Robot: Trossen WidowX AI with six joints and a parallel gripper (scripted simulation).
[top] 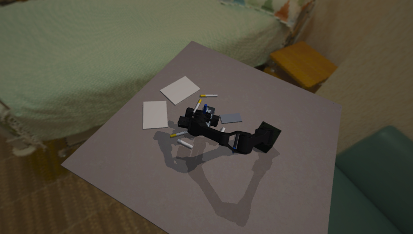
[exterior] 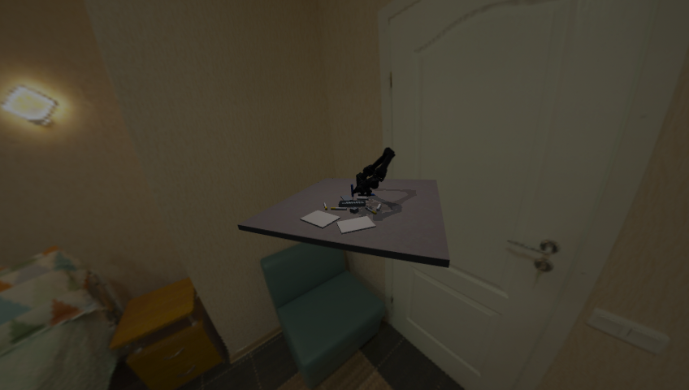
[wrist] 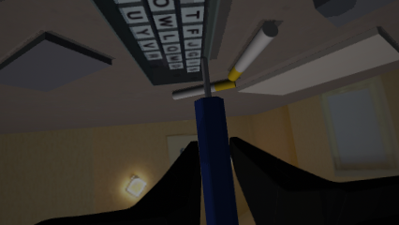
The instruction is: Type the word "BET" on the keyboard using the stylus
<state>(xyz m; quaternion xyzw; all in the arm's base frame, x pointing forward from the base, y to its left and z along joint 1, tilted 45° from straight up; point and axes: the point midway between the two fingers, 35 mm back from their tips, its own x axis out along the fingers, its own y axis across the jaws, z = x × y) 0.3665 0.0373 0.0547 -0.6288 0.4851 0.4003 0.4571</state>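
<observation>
My gripper tip is 9 cm above the T key. Round my gripper tip: small grey block (10 cm ahead, 4 cm to the left, 9 cm below); blue stylus (1 cm below); E key (2 cm behind, 7 cm to the left, 9 cm below).
</observation>
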